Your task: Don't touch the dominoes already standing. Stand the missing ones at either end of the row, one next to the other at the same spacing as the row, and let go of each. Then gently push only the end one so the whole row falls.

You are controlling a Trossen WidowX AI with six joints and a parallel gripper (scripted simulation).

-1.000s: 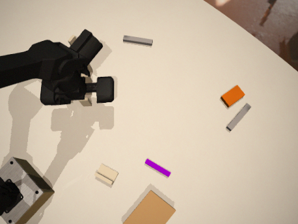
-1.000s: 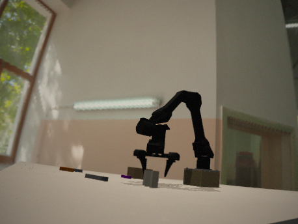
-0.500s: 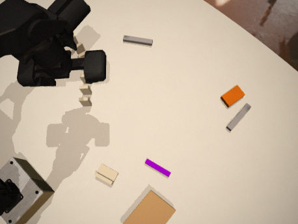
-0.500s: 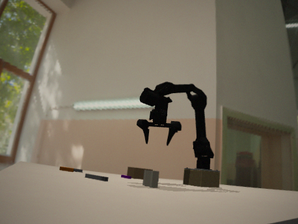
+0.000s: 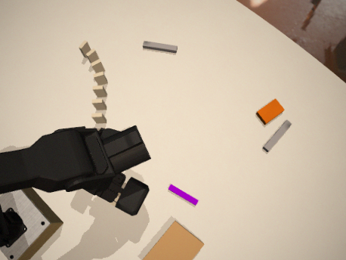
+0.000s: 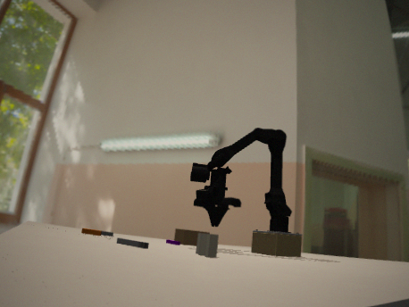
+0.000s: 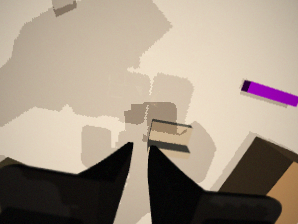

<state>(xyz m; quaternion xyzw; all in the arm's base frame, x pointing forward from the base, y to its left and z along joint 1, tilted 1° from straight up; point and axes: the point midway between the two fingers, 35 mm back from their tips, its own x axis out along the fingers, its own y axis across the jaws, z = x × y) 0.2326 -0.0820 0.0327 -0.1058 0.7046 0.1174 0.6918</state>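
Now: gripper tip 100 mm short of the purple bar, 130 mm to the left of it and 70 mm above it. From my gripper tip the other things lie so: orange block (400 mm ahead, 140 mm to the right, 70 mm below); box (10 mm behind, 200 mm to the right, 50 mm below).
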